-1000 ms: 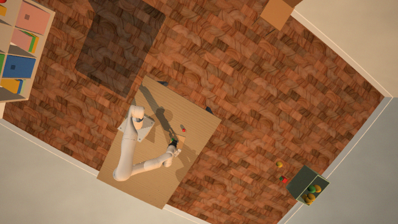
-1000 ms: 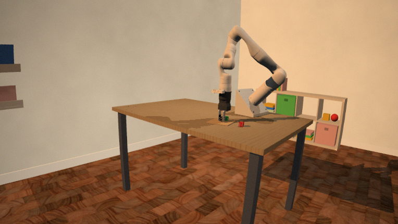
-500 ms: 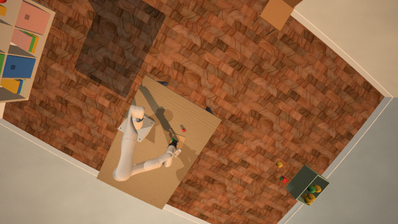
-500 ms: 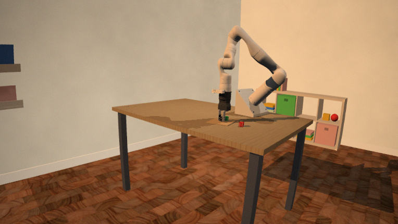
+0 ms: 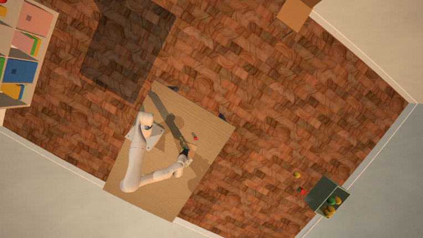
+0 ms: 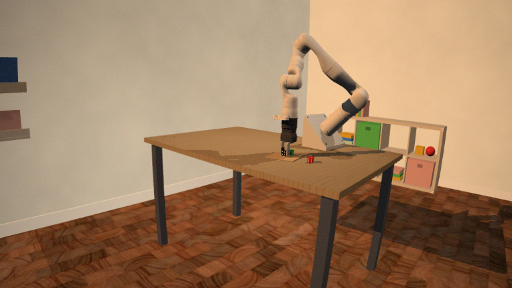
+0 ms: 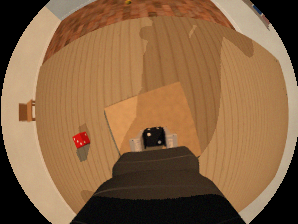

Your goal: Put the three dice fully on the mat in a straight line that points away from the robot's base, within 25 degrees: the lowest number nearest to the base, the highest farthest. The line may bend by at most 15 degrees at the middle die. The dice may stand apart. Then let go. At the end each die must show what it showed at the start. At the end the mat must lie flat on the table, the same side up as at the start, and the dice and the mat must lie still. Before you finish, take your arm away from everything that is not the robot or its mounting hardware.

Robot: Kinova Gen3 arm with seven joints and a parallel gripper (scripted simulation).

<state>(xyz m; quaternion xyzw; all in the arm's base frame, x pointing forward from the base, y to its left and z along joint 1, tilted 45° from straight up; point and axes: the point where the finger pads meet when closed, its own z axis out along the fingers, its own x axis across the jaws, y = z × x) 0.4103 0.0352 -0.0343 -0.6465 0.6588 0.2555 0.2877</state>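
My gripper is now 10 mm above the black die. The rest, counted from my hand: red die 140 mm to the left, 10 mm below; green die 50 mm behind, 10 mm below; tan mat 20 mm below.
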